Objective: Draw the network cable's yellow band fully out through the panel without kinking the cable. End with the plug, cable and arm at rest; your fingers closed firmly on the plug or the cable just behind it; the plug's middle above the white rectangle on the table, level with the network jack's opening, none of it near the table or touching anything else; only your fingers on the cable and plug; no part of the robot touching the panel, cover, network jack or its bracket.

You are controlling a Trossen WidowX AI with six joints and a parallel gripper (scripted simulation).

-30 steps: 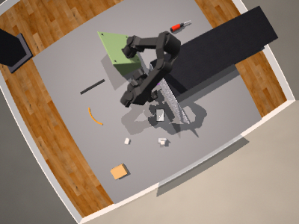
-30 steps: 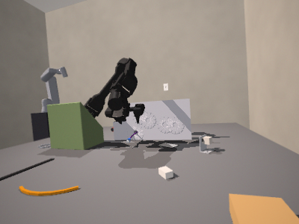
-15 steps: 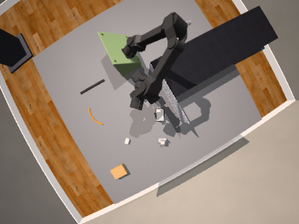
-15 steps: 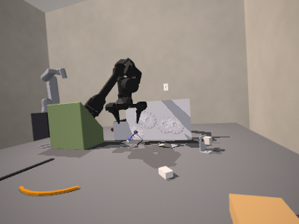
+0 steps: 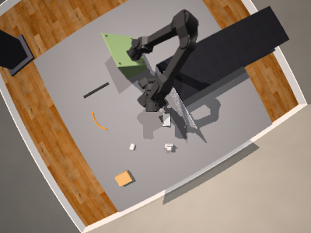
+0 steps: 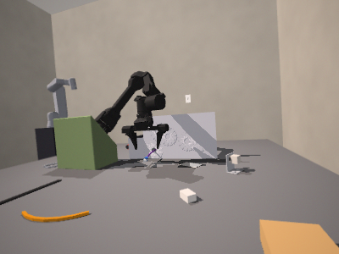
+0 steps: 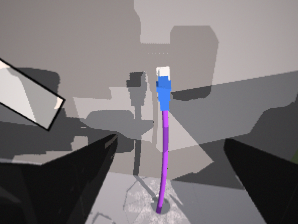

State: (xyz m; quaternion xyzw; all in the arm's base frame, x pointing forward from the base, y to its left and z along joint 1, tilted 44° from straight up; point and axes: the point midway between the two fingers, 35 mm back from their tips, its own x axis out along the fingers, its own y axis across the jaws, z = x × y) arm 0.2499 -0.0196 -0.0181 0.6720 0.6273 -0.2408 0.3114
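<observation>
My gripper is now 10 mm short of the blue plug, 40 mm to the left of it and 70 mm above it. From my hand the other things lie so: white rectangle (180 mm ahead, 10 mm to the right, 100 mm below); black bar (250 mm behind, 300 mm to the right, 100 mm below); small white block (200 mm ahead, 300 mm to the right, 90 mm below).
</observation>
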